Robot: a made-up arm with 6 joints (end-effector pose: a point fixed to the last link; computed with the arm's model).
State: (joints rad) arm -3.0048 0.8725 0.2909 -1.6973 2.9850 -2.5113
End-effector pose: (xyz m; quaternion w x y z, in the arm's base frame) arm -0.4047 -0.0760 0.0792 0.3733 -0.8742 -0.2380 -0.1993
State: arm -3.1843 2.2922 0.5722 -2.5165 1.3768 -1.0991
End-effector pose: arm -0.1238 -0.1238 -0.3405 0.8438 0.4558 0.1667 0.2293
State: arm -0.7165 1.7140 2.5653 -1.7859 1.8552 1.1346
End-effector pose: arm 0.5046 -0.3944 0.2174 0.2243 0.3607 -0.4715 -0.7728
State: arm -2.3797 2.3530 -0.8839 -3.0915 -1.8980 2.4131
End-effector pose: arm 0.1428 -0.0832 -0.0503 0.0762 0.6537 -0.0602 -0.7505
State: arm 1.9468 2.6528 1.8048 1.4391 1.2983 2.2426
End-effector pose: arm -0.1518 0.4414 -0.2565 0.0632 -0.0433 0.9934 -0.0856
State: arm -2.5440 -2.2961 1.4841 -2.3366 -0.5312 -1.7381
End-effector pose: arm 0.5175 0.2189 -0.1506 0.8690 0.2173 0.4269 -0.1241
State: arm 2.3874 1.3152 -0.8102 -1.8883 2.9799 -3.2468
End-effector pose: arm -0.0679 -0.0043 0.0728 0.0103 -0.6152 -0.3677 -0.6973
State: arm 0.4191 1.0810 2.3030 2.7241 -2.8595 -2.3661
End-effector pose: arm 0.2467 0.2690 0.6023 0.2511 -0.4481 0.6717 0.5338
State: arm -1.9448 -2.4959 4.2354 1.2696 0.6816 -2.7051
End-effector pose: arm -0.0403 0.0265 0.1440 0.7669 0.2808 -0.4578 -0.3513
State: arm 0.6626 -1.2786 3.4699 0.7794 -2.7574 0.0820
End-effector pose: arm -0.0886 -0.2126 -0.0337 0.4270 0.5296 -0.6474 0.3437
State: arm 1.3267 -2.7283 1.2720 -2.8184 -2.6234 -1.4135
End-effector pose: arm -0.2336 -0.3140 -0.3409 0.6096 -0.4045 -0.5526 0.3992
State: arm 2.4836 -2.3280 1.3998 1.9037 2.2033 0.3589
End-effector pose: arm 0.2854 -0.2863 -0.3634 0.3253 -0.1547 -0.4519 -0.8161
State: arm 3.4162 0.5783 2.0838 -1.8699 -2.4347 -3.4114
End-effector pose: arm -0.3286 -0.1412 0.7107 0.3273 -0.7699 0.4672 0.2860
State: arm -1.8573 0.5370 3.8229 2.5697 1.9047 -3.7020
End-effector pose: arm 0.1563 0.0574 0.3151 0.7137 -0.4541 -0.3058 -0.4370
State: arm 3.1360 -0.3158 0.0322 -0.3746 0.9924 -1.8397
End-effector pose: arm -0.1841 0.1490 0.5155 0.4488 -0.4187 -0.7184 -0.3273
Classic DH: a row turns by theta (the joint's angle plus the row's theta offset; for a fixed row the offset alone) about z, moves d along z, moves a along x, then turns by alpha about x. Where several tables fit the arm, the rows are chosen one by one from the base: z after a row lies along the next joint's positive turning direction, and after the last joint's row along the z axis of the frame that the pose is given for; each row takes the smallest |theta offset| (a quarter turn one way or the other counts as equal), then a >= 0, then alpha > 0; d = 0 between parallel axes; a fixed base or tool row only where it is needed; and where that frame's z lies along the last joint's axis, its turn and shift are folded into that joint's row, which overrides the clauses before.
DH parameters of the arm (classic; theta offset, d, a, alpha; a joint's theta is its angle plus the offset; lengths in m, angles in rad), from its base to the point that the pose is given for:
joint 1: 0 0.152 0 -1.5708
joint 2: -1.5708 0 0.337 3.1416
joint 3: 0 0 0 -1.5708
joint 4: 0 -0.287 0 1.5708
joint 5: 0 0.159 0 -1.5708
joint 6: 1.5708 0 0 1.5708
tool (fixed): -1.5708 0 0 0

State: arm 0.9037 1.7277 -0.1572 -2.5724 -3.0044 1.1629
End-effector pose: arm -0.0046 0.2107 -0.1471 0.0108 0.7743 0.2321 0.5887
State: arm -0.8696 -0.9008 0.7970 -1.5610 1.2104 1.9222
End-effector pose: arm -0.0933 0.1081 0.6661 0.3479 0.0643 -0.6289 -0.6923
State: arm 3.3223 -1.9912 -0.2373 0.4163 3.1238 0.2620
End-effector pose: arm 0.3901 0.2191 0.2850 0.0219 0.6469 -0.0028 -0.7622
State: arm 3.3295 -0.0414 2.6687 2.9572 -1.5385 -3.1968
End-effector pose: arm 0.3110 -0.1000 0.5823 0.0246 -0.8358 -0.1413 0.5300
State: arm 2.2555 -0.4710 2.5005 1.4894 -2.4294 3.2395
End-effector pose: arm 0.3026 -0.3502 0.3447 0.4124 -0.5860 -0.5383 0.4435
